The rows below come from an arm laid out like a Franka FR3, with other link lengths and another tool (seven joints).
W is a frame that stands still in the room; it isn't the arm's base.
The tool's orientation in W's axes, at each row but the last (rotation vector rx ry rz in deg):
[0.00 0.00 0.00]
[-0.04 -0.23 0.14]
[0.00 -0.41 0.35]
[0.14 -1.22 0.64]
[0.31 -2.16 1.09]
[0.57 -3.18 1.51]
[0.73 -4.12 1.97]
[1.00 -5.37 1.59]
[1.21 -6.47 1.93]
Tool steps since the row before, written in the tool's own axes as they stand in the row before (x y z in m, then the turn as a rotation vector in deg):
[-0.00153 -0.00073 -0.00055 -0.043 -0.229 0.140]
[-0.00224 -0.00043 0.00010 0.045 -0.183 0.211]
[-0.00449 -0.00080 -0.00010 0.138 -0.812 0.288]
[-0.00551 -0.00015 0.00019 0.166 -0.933 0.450]
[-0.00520 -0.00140 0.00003 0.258 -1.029 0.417]
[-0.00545 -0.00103 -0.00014 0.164 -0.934 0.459]
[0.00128 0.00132 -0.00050 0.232 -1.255 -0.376]
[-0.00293 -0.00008 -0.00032 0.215 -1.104 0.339]
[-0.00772 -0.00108 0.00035 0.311 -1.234 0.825]
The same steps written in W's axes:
[-0.00153 -0.00073 -0.00055 -0.043 -0.229 0.140]
[-0.00224 -0.00044 0.00009 0.045 -0.183 0.211]
[-0.00448 -0.00083 -0.00013 0.141 -0.811 0.289]
[-0.00551 -0.00021 0.00007 0.167 -0.932 0.451]
[-0.00517 -0.00150 -0.00017 0.262 -1.026 0.421]
[-0.00540 -0.00117 -0.00045 0.163 -0.934 0.459]
[0.00127 0.00137 -0.00039 0.302 -1.241 -0.373]
[-0.00288 -0.00015 -0.00059 0.214 -1.104 0.340]
[-0.00767 -0.00134 -0.00055 0.259 -1.242 0.831]

